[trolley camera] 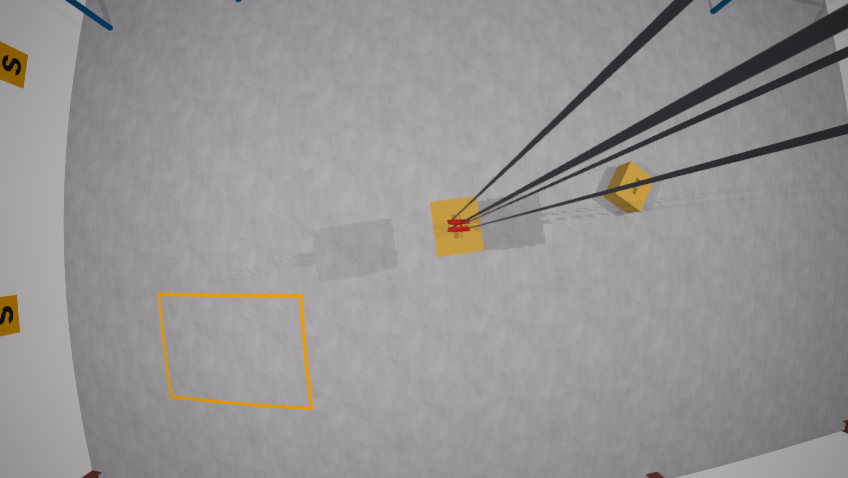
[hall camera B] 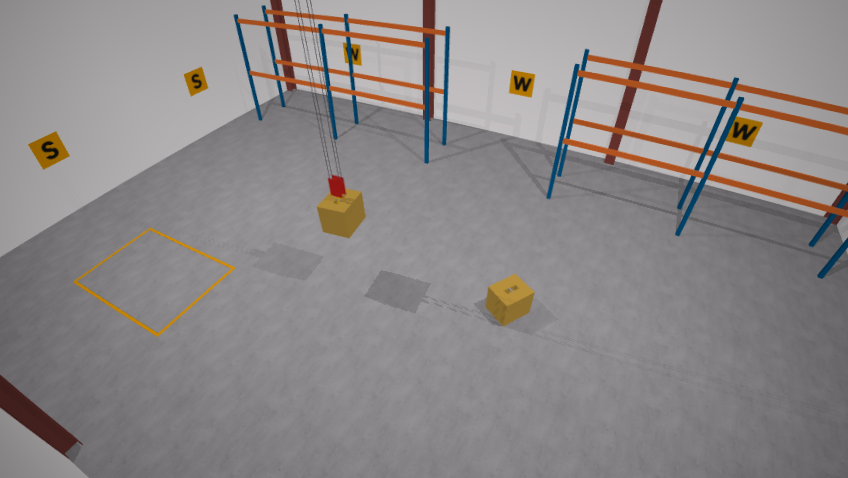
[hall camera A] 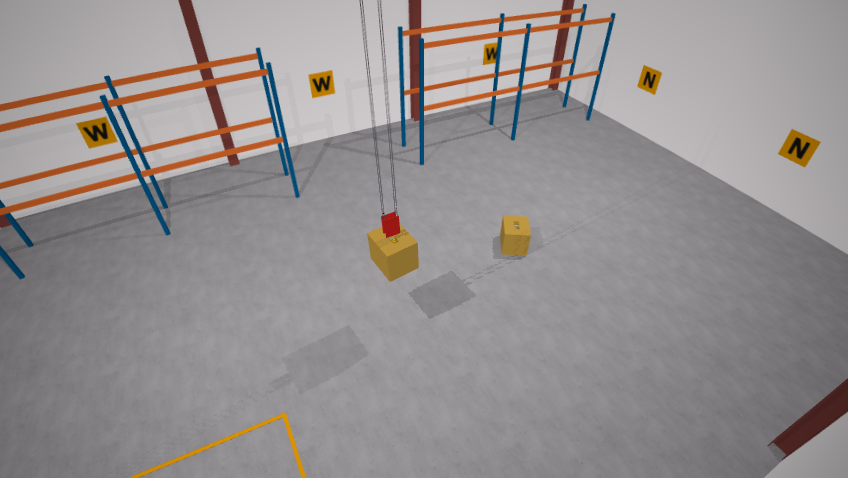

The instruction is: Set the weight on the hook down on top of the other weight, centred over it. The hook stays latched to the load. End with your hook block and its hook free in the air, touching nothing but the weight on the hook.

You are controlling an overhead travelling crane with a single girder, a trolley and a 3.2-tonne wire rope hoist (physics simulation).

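Note:
My red hook block point(hall camera A: 390, 225) point(hall camera B: 337, 186) point(trolley camera: 458, 225) hangs on its ropes, with its hook shut on the yellow weight point(hall camera A: 393, 264) point(hall camera B: 341, 217) point(trolley camera: 470, 243). That weight hangs level in the air, and its shadows lie apart from it on the floor. The other yellow weight point(hall camera A: 514, 242) point(hall camera B: 508, 304) point(trolley camera: 635, 200) stands upright on the floor, to the right of the hanging one in all three views. The two are well apart sideways and turned differently. A rope crosses the standing weight in the trolley view. The hook's latch is too small to make out.
A yellow-orange marked rectangle point(hall camera A: 213, 444) point(hall camera B: 116, 254) point(trolley camera: 230, 295) lies on the floor, on the side away from the standing weight. Blue and orange racks point(hall camera A: 421, 100) point(hall camera B: 426, 100) stand along the W wall, beyond both weights. Dark red columns stand at the walls.

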